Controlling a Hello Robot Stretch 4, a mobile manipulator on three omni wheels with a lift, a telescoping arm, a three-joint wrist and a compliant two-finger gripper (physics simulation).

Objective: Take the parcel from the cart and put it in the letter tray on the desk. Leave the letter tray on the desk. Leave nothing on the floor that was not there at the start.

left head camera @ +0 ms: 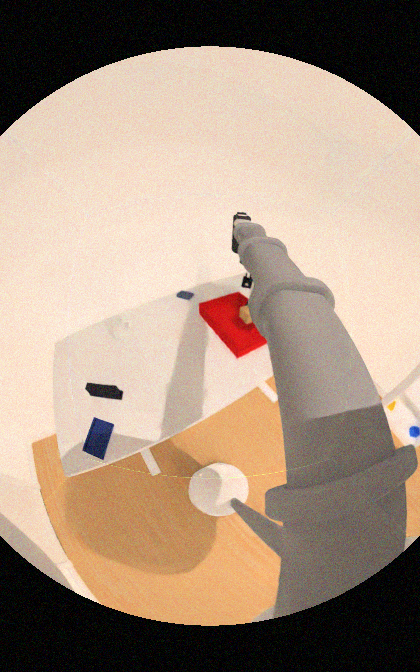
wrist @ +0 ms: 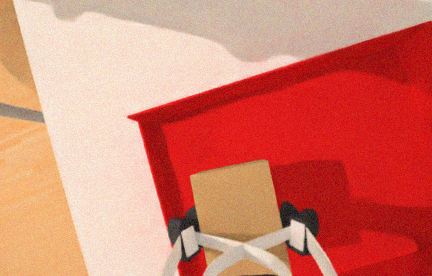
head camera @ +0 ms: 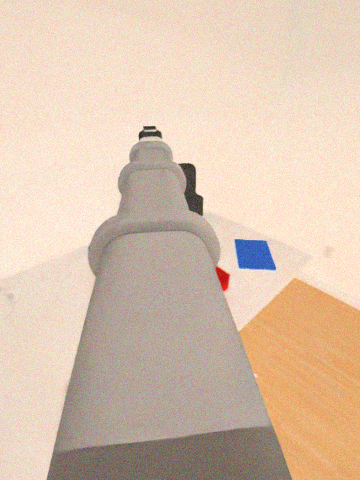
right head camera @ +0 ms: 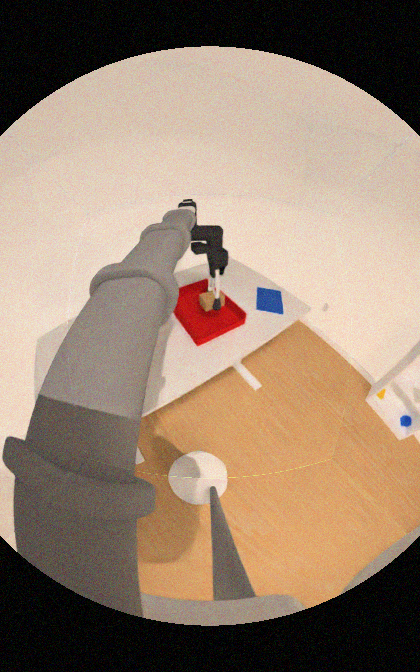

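A tan box-shaped parcel is between the fingers of my gripper, which is shut on it. In the wrist view the parcel hangs over the red letter tray, inside its rim near one side wall, and its shadow falls apart from it on the tray floor. The tray lies on the white desk. My arm hides part of the tray in the head view and the left head view.
A blue square lies beside the tray. A black object, a dark blue box and a small blue item are elsewhere on the desk. A white round object is before the desk. A white shelved unit stands right.
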